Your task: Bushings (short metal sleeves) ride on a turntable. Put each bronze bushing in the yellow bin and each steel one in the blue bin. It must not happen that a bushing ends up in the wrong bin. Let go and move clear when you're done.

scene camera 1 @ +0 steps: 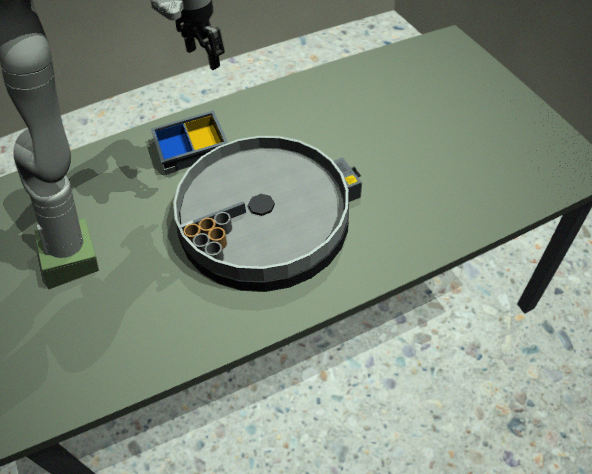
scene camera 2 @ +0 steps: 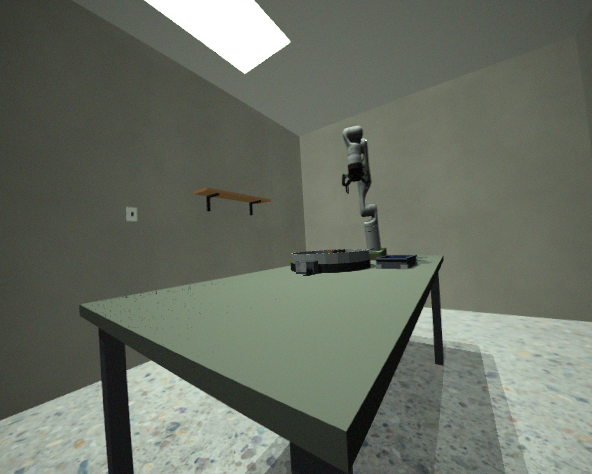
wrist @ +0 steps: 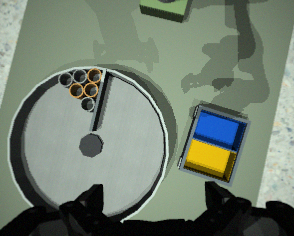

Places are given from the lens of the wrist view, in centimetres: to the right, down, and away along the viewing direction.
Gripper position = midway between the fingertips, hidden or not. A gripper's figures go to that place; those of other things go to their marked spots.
my gripper [wrist: 153,194]: 1, 6, 15
turntable [wrist: 62,158]: -24, 11, 50
